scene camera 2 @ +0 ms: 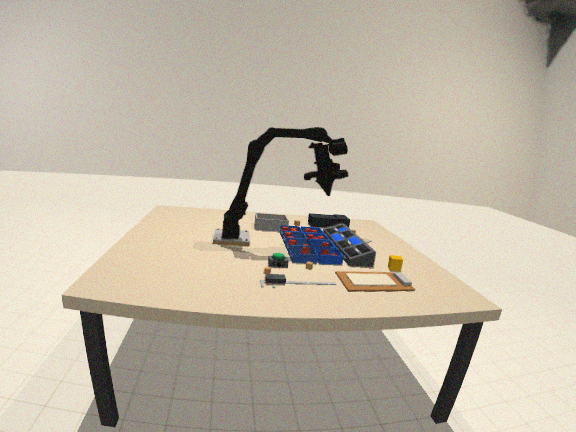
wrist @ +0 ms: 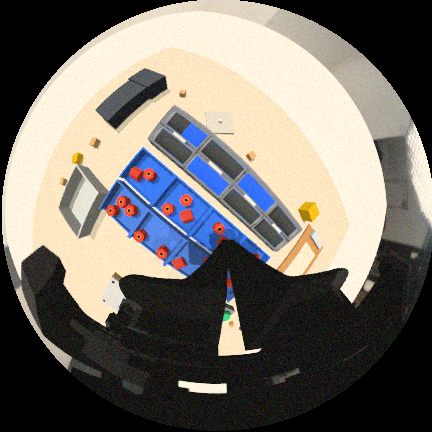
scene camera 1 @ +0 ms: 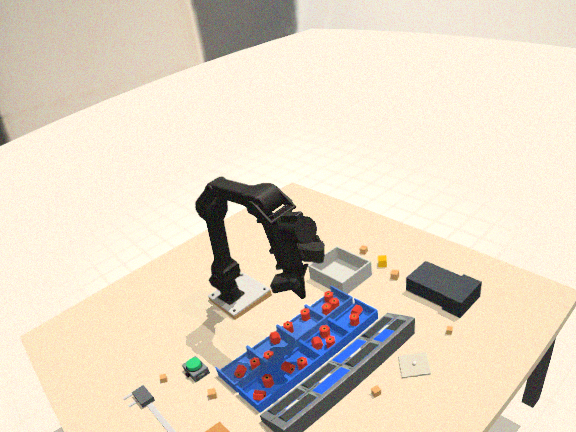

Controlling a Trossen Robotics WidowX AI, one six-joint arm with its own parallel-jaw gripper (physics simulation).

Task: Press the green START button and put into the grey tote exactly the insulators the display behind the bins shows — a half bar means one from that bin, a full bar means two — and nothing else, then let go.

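Places are measured from the arm's base along level axes (x ahead, y left, z up), in centimetres.
Pixels of known places: gripper, fingertip midpoint: (scene camera 2: 328, 196) (wrist: 226, 244) (scene camera 1: 303, 298); arm's base, origin of the base link: (scene camera 2: 230, 236) (wrist: 129, 307) (scene camera 1: 231, 295).
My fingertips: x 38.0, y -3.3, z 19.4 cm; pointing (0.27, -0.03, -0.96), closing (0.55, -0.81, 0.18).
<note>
For each thing: its top centre in the pictures, then the offset to it from my fingertips. "pt": a spot on its surface instead.
- grey tote, middle of its top: (scene camera 1: 339, 263) (wrist: 73, 200) (scene camera 2: 271, 216) dx -16.6, dy +30.9, dz -16.2 cm
- green button, middle of its top: (scene camera 1: 192, 362) (scene camera 2: 278, 253) (wrist: 224, 318) dx -23.1, dy -23.0, dz -17.5 cm
- black box, middle of its top: (scene camera 1: 443, 279) (wrist: 126, 89) (scene camera 2: 329, 215) dx +15.2, dy +39.7, dz -16.0 cm
- small plate, middle of its top: (scene camera 1: 414, 364) (wrist: 219, 121) dx +23.0, dy +12.0, dz -21.0 cm
- framed board, surface spot: (scene camera 2: 345, 284) pt dx -5.3, dy -42.1, dz -21.0 cm
- dark-handled tool, middle of its top: (scene camera 1: 150, 412) (scene camera 2: 300, 279) dx -19.8, dy -40.9, dz -19.6 cm
My gripper (scene camera 1: 303, 295) (scene camera 2: 328, 193) (wrist: 226, 244) is shut and empty, raised above the blue bins (scene camera 1: 239, 392) (scene camera 2: 330, 259) (wrist: 164, 232), which hold several red insulators (scene camera 1: 305, 314) (wrist: 186, 200). The grey tote (scene camera 1: 325, 278) (scene camera 2: 271, 223) (wrist: 69, 217) stands beyond one end of the bins; its visible floor is bare. The green button (scene camera 1: 193, 364) (scene camera 2: 278, 256) (wrist: 226, 317) sits near the other end. The display (scene camera 1: 409, 326) (scene camera 2: 367, 259) (wrist: 294, 235) shows, in the wrist view from the left, a full bar second in the bin-side row, and in the outer row a half bar first and a full bar third. My fingers hide some bins there.
A black box (scene camera 1: 442, 287) (scene camera 2: 328, 219) (wrist: 131, 99) stands beyond the display's tote end. A small plate (scene camera 1: 414, 369) (wrist: 219, 127) lies behind the display. Yellow blocks (scene camera 1: 382, 261) (scene camera 2: 395, 263) (wrist: 309, 212), several orange cubes, a framed board (scene camera 2: 345, 284) and a dark-handled tool (scene camera 1: 143, 396) (scene camera 2: 275, 278) lie around.
</note>
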